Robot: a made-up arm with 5 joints. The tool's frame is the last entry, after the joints.
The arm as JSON. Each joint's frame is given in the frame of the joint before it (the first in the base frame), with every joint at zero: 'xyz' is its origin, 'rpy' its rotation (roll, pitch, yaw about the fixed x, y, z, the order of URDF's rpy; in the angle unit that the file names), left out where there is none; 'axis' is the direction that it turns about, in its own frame. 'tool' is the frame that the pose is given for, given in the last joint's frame.
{
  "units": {
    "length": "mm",
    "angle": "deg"
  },
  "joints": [
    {
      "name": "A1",
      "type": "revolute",
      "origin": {
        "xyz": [
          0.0,
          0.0,
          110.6
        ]
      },
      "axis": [
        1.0,
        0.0,
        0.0
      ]
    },
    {
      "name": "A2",
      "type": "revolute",
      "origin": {
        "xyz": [
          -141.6,
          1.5,
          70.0
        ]
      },
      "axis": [
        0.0,
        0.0,
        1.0
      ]
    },
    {
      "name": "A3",
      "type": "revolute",
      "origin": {
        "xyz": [
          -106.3,
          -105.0,
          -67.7
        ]
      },
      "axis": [
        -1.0,
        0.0,
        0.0
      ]
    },
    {
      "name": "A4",
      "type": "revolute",
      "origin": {
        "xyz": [
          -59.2,
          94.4,
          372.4
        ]
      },
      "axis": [
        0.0,
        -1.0,
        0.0
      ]
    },
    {
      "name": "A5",
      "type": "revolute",
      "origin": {
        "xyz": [
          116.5,
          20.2,
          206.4
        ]
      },
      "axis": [
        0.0,
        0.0,
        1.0
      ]
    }
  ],
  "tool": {
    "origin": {
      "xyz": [
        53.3,
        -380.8,
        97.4
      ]
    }
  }
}
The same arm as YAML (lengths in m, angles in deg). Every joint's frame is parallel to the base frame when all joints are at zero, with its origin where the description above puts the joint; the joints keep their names.
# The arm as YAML. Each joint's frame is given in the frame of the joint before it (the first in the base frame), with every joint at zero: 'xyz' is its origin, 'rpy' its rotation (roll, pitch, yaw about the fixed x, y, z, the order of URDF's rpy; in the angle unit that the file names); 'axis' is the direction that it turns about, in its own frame. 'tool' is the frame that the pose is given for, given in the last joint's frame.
units:
  length: m
  angle: deg
joints:
  - name: A1
    type: revolute
    origin:
      xyz: [0.0, 0.0, 0.1106]
      rpy: [0.0, 0.0, 0.0]
    axis: "+x"
  - name: A2
    type: revolute
    origin:
      xyz: [-0.1416, 0.0015, 0.07]
      rpy: [0.0, 0.0, 0.0]
    axis: "+z"
  - name: A3
    type: revolute
    origin:
      xyz: [-0.1063, -0.105, -0.0677]
      rpy: [0.0, 0.0, 0.0]
    axis: "-x"
  - name: A4
    type: revolute
    origin:
      xyz: [-0.0592, 0.0944, 0.3724]
      rpy: [0.0, 0.0, 0.0]
    axis: "-y"
  - name: A5
    type: revolute
    origin:
      xyz: [0.1165, 0.0202, 0.2064]
      rpy: [0.0, 0.0, 0.0]
    axis: "+z"
tool:
  origin:
    xyz: [0.0533, -0.3808, 0.0974]
    rpy: [0.0, 0.0, 0.0]

